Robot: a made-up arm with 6 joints. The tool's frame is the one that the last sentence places. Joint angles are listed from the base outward.
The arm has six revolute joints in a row. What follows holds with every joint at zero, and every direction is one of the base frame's.
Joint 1 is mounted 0.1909 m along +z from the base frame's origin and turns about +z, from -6.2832 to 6.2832 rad.
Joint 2 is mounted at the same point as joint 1 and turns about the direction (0, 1, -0.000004), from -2.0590 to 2.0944 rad.
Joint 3 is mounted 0.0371 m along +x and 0.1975 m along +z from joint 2 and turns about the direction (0, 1, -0.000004), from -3.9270 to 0.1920 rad.
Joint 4 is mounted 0.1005 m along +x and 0.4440 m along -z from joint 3 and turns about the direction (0, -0.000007, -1), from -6.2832 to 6.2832 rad.
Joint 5 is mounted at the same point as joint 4 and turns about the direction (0, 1, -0.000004), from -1.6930 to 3.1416 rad.
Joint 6 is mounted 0.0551 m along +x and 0.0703 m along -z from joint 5 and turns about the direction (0, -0.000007, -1), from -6.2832 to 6.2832 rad.
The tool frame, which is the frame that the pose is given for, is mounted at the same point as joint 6; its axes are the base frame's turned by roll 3.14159, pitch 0.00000 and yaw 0.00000 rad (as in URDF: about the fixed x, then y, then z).
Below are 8 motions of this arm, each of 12 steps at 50 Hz.
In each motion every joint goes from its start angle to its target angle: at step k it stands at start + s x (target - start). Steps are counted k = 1, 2, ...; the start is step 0. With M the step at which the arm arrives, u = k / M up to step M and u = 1 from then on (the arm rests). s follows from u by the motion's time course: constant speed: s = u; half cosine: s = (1 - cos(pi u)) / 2; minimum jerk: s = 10 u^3 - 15 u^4 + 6 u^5.
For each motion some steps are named. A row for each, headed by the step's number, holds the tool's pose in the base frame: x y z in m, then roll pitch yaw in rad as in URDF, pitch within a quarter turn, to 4 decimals.
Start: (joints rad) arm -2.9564 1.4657 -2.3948 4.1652 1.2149 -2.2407
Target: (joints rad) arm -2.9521 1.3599 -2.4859 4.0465 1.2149 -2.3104
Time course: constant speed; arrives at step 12
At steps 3, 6, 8, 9, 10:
3: -0.6976 -0.0916 -0.0059 -1.3379 0.1055 0.8426
6: -0.7065 -0.0949 0.0253 -1.2880 0.1120 0.8607
8: -0.7117 -0.0969 0.0463 -1.2543 0.1157 0.8718
9: -0.7140 -0.0979 0.0569 -1.2373 0.1174 0.8770
10: -0.7162 -0.0989 0.0676 -1.2202 0.1190 0.8821

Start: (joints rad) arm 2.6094 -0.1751 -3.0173 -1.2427 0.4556 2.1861
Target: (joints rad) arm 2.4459 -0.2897 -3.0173 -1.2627 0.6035 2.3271
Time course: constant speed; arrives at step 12
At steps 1, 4, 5, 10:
1: 0.1092 -0.0857 0.9161 -0.3388 0.3050 0.3687
4: 0.1236 -0.0984 0.9125 -0.3355 0.3551 0.3580
5: 0.1283 -0.1029 0.9112 -0.3337 0.3718 0.3548
10: 0.1497 -0.1275 0.9034 -0.3191 0.4558 0.3425

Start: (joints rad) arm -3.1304 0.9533 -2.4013 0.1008 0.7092 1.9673
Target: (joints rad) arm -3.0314 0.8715 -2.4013 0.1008 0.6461 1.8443
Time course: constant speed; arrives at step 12
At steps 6, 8, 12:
6: -0.7172 -0.0437 0.3378 -2.3841 0.3382 1.3808
8: -0.7144 -0.0553 0.3485 -2.3542 0.3296 1.4199
12: -0.7078 -0.0781 0.3699 -2.2952 0.3094 1.4959

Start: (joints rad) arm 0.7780 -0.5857 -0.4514 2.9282 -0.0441 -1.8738
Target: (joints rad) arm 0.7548 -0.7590 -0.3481 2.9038 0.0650 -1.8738
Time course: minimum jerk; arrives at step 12
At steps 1, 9, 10, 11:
1: 0.2826 0.2611 0.1533 -2.2138 -0.4317 -0.5001
9: 0.2828 0.2509 0.1722 -2.0475 -0.4822 -0.5648
10: 0.2828 0.2501 0.1735 -2.0346 -0.4858 -0.5701
11: 0.2828 0.2498 0.1741 -2.0288 -0.4874 -0.5725

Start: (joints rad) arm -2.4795 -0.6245 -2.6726 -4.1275 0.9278 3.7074
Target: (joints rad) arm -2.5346 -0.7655 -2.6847 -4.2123 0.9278 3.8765
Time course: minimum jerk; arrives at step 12
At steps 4, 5, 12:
4: 0.2511 0.1665 0.8701 0.6012 0.9058 0.4661
5: 0.2633 0.1726 0.8638 0.6159 0.9128 0.4705
12: 0.3217 0.1986 0.8303 0.6858 0.9428 0.4895

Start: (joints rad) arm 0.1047 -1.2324 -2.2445 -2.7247 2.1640 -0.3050
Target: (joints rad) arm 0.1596 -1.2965 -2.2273 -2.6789 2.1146 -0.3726
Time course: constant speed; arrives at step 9
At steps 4, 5, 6, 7, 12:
4: -0.4952 -0.1023 0.6473 3.0594 -0.6839 -2.2873
5: -0.4969 -0.1060 0.6449 3.0573 -0.6858 -2.2701
6: -0.4987 -0.1098 0.6424 3.0552 -0.6877 -2.2530
7: -0.5004 -0.1135 0.6400 3.0531 -0.6896 -2.2359
12: -0.5037 -0.1212 0.6350 3.0490 -0.6936 -2.2019

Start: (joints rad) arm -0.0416 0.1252 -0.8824 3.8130 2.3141 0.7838
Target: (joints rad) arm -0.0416 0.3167 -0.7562 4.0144 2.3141 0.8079
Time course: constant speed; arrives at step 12
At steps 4, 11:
4: 0.4679 -0.0795 0.1312 0.5116 -0.0923 0.1670
11: 0.4290 -0.0852 0.0495 0.6031 0.0727 0.0780

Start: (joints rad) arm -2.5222 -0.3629 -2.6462 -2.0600 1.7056 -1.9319
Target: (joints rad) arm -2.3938 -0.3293 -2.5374 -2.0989 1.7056 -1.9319
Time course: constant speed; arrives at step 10
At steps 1, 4, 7, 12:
1: 0.0395 0.1131 0.8927 1.6438 0.4894 -2.9810
4: 0.0176 0.1000 0.8955 1.6191 0.5263 -2.9660
7: -0.0034 0.0854 0.8974 1.5923 0.5625 -2.9528
12: -0.0232 0.0693 0.8984 1.5633 0.5978 -2.9414

